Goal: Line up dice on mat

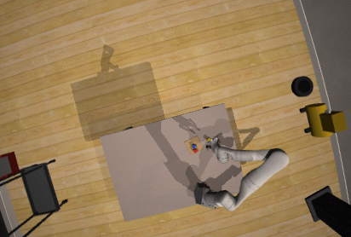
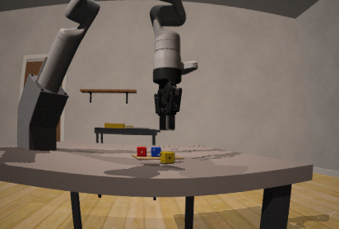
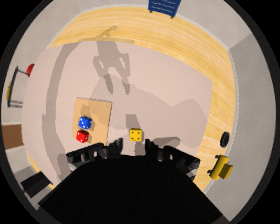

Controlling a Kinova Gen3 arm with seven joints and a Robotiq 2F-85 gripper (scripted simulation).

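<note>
The yellow die is 90 mm below my hand. Also, from my hand: red die 40 mm behind, 160 mm to the left, 90 mm below; then tan mat 10 mm ahead, 150 mm to the left, 100 mm below; then blue die 10 mm ahead, 150 mm to the left, 90 mm below.
</note>
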